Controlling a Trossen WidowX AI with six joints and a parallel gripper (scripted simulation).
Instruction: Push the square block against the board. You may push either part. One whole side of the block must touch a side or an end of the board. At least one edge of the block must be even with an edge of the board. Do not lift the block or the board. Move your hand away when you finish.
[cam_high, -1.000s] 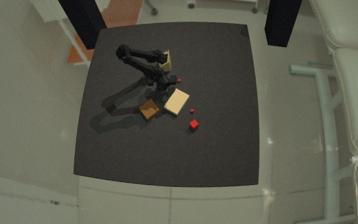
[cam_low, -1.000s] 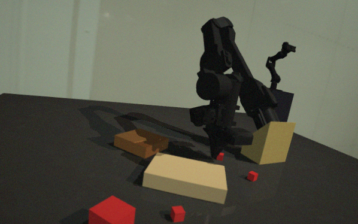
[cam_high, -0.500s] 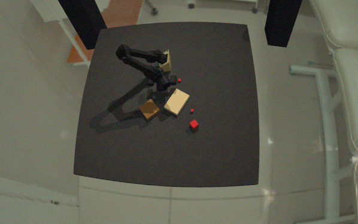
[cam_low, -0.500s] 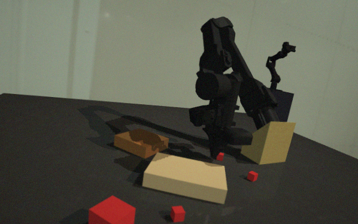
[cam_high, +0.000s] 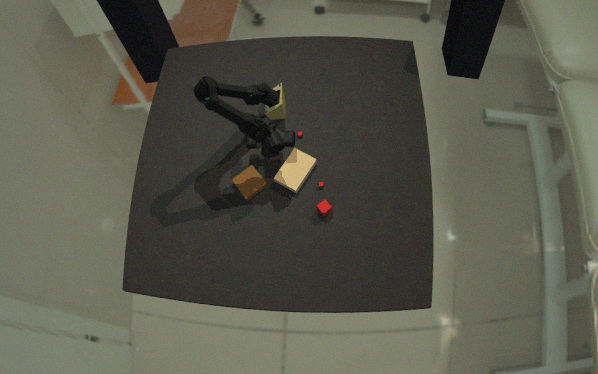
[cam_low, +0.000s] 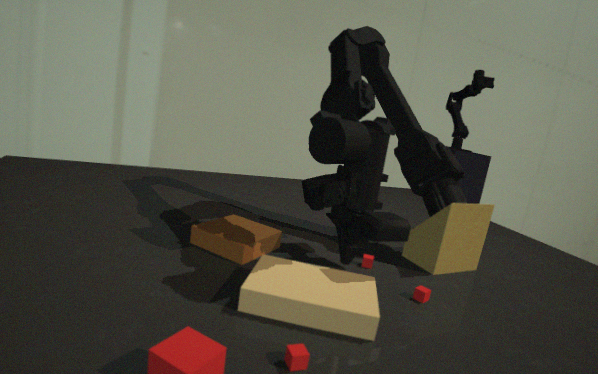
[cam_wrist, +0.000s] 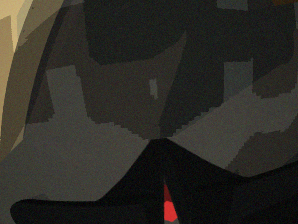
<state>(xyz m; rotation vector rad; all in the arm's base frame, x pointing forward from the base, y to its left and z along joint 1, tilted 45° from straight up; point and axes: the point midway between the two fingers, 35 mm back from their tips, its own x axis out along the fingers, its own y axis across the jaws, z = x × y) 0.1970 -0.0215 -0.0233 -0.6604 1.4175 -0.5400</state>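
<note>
The square brown block is 150 mm ahead of my gripper tip, 80 mm to the right of it and 10 mm above it. Round my gripper tip: red cube 250 mm ahead, 210 mm to the left, 10 mm above; then cream board 100 mm ahead, 90 mm to the left, 10 mm above.
</note>
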